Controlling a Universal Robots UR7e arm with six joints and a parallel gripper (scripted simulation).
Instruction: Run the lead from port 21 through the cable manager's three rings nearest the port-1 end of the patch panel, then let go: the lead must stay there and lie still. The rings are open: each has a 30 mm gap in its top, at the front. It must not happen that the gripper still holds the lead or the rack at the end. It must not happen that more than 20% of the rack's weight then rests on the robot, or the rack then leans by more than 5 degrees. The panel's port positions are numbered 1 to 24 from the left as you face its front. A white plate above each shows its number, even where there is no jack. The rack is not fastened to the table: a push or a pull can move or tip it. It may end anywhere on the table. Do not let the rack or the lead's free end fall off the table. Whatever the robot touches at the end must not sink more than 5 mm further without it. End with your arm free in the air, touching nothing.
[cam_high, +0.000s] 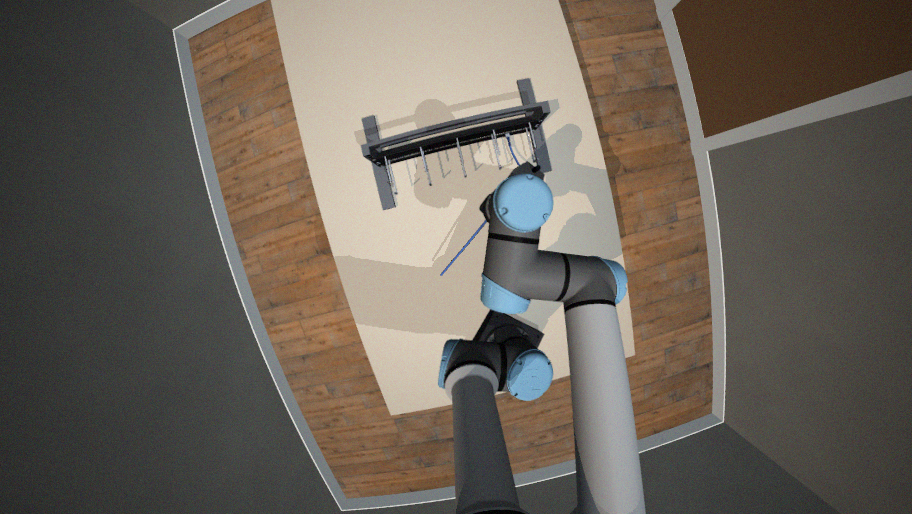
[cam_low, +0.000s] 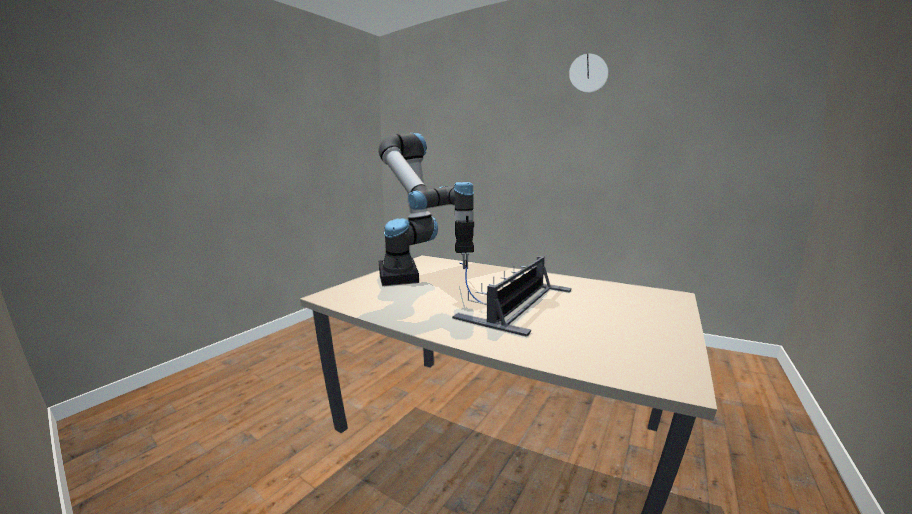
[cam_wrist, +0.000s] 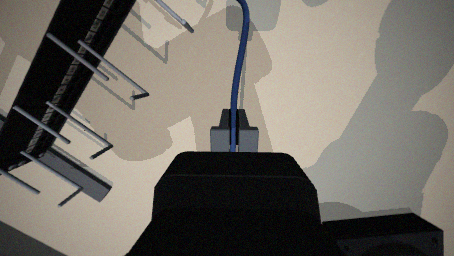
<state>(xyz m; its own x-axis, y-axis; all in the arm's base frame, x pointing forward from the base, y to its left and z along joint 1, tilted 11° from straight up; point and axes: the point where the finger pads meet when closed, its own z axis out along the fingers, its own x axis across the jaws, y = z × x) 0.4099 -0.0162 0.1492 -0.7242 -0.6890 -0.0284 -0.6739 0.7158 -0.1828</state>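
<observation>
Right now my hand is 21 cm short of the patch panel, 7 cm to the right of it and 8 cm above it.
</observation>
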